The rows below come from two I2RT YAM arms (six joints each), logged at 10 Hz.
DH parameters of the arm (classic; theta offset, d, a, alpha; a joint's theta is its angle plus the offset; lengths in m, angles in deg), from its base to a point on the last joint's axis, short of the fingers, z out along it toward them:
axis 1: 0 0.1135 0.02 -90
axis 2: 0 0 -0.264 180
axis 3: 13.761 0 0.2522 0
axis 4: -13.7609 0 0.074 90
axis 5: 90 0 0 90
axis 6: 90 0.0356 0 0
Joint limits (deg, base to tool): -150..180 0..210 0..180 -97..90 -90..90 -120..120
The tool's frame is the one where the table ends.
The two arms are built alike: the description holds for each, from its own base.
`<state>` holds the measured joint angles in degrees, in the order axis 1, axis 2, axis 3, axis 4, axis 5, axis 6, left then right.
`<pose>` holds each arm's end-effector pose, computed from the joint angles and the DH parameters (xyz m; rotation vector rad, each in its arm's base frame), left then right.
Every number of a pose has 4 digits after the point. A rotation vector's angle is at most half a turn.
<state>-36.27 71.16 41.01 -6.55 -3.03 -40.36 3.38 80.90 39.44 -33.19 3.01 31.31</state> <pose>0.2144 -0.1550 0.2267 -0.1124 2.2936 -0.6668 0.2303 0.0117 0.1513 0.7025 2.7827 0.0433</pose>
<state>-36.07 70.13 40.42 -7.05 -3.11 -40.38 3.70 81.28 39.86 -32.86 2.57 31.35</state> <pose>0.2117 -0.1518 0.2269 -0.1176 2.2934 -0.6631 0.2327 0.0134 0.1519 0.6935 2.7809 0.0578</pose>
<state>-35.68 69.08 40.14 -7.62 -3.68 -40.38 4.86 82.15 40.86 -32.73 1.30 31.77</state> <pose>0.2102 -0.1481 0.2288 -0.1308 2.2853 -0.6519 0.2370 0.0193 0.1531 0.6718 2.7884 0.0956</pose>
